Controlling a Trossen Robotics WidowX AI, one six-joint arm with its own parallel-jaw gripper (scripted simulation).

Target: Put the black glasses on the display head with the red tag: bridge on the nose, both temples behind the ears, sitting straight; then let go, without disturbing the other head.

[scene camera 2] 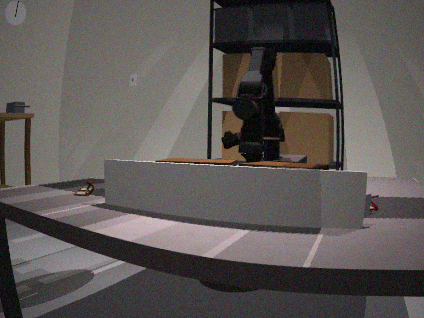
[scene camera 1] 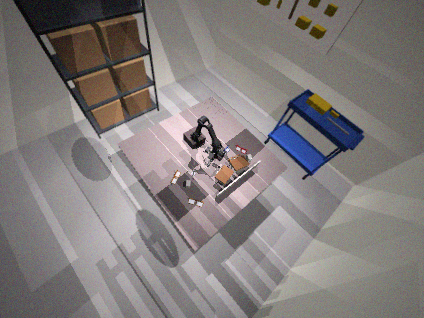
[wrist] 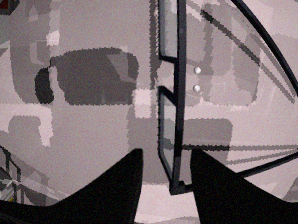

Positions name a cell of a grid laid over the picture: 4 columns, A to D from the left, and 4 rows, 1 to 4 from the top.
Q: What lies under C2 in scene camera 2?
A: My gripper.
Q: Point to a white wall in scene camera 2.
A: C3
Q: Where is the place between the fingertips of my gripper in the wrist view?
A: At C3
